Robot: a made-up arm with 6 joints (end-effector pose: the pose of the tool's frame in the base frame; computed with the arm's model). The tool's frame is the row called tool. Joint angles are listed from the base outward.
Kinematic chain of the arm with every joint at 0, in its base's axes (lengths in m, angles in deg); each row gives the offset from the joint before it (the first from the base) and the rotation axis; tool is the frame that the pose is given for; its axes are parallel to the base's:
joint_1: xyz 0 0 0.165 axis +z
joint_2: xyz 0 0 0 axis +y
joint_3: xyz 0 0 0.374 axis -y
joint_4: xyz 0 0 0 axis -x
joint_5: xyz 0.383 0 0 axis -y
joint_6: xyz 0 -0.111 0 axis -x
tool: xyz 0 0 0
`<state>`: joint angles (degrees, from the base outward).
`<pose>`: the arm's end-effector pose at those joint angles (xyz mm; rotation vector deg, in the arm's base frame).
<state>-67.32 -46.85 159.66 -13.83 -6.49 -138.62</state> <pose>-341.4 537.4 273.6 -38.15 -14.02 112.14</pose>
Working (the frame after each row of the table, in the pose's form):
after joint_1: 0.0 0.0 165.0 0.00 0.00 -67.32
after joint_2: 0.0 0.0 165.0 -27.45 -41.22 -63.35
after joint_3: -105.2 251.8 420.8 86.83 130.40 -20.45
after joint_4: -105.2 251.8 420.8 93.28 131.75 -37.36
after joint_5: -237.4 568.0 249.8 97.76 136.23 -32.86
after joint_6: -341.4 537.4 273.6 -38.15 -14.02 112.14

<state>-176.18 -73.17 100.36 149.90 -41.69 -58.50</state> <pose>749.6 -46.2 261.1 82.82 42.10 -3.51</pose>
Working (the frame after each row of the table, in the pose's form):
after joint_1: 0.0 0.0 165.0 0.00 0.00 -176.18
after joint_2: 0.0 0.0 165.0 -105.43 -3.52 -142.04
after joint_3: 357.2 23.8 273.3 -179.40 -5.98 -10.14
after joint_4: 357.2 23.8 273.3 30.27 -5.32 5.43
after joint_5: 736.9 49.2 316.4 26.79 35.36 16.10
after joint_6: 749.6 -46.2 261.1 82.82 42.10 -3.51

